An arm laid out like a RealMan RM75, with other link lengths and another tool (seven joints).
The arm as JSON. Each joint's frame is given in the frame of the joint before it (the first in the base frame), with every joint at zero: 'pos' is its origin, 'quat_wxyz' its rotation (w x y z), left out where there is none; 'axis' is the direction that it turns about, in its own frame. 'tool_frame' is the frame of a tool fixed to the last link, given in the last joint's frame.
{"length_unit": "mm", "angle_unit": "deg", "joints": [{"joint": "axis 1", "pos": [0.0, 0.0, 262.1], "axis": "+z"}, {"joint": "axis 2", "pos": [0.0, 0.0, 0.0], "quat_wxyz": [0.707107, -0.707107, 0.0, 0.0], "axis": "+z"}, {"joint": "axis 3", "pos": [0.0, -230.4, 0.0], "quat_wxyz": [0.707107, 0.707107, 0.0, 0.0], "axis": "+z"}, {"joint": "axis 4", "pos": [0.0, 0.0, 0.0], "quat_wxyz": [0.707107, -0.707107, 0.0, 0.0], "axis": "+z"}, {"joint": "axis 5", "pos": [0.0, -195.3, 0.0], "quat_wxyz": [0.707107, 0.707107, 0.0, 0.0], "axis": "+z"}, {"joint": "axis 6", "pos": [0.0, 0.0, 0.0], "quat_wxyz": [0.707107, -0.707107, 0.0, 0.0], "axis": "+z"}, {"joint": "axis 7", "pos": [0.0, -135.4, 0.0], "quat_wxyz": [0.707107, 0.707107, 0.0, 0.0], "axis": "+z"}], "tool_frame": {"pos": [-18.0, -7.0, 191.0], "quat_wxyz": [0.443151, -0.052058, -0.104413, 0.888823]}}
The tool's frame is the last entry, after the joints.
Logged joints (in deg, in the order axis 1, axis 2, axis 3, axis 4, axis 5, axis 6, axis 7), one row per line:
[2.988, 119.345, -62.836, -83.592, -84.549, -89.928, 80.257]
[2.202, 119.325, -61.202, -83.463, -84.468, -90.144, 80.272]
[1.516, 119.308, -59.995, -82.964, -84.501, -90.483, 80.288]
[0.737, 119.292, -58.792, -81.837, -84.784, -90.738, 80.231]
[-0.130, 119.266, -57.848, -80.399, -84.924, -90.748, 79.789]
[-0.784, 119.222, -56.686, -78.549, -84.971, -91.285, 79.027]
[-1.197, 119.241, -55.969, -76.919, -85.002, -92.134, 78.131]
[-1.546, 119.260, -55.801, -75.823, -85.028, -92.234, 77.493]
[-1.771, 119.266, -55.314, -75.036, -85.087, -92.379, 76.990]
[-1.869, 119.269, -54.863, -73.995, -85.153, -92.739, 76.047]
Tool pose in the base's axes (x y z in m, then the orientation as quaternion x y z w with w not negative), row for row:
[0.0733, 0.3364, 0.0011, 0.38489, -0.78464, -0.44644, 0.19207]
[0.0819, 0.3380, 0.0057, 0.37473, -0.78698, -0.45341, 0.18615]
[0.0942, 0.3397, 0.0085, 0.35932, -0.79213, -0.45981, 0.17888]
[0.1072, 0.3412, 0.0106, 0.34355, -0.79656, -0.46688, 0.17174]
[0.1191, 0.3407, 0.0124, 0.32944, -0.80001, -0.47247, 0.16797]
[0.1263, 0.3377, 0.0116, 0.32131, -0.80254, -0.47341, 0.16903]
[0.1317, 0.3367, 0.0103, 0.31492, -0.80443, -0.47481, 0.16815]
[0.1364, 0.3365, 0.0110, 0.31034, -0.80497, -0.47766, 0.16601]
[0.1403, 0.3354, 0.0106, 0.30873, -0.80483, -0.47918, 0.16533]
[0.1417, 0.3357, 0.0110, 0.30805, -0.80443, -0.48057, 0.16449]
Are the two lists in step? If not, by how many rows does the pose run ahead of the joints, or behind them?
The pose runs 1 row ahead of the joints: the pose in row i belongs to the joints in row i + 1.
